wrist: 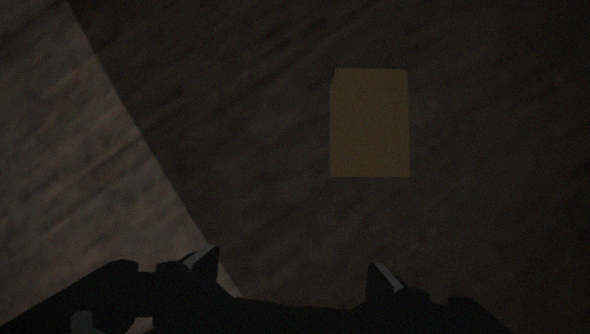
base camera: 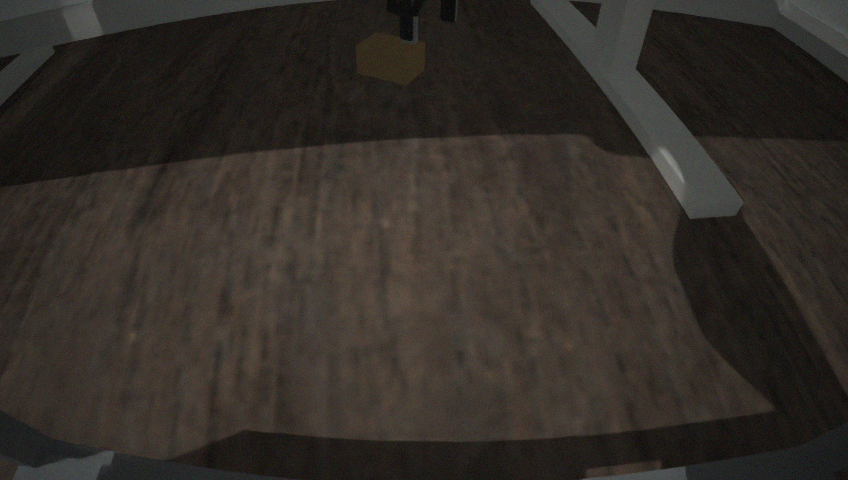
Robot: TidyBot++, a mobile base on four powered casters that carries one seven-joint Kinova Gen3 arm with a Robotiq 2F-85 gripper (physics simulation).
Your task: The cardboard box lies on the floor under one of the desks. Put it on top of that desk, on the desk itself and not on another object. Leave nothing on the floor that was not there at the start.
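Note:
The cardboard box is a small yellow-brown block on the dark, shaded floor under the desk. In the base camera view it is at the top, left of the desk's leg. In the wrist view it is upper right of centre, with its long sides running up and down the picture. My gripper is open, with its fingers wide apart and no object between them. It is above the floor, and in the wrist view the box is beyond the fingertips, towards the right finger. The desk top does not show.
A pale desk leg with a long foot stands right of the box in the base camera view. Another pale foot is at the far left. A pale wall base runs behind. The shadow's edge crosses the floor in both views.

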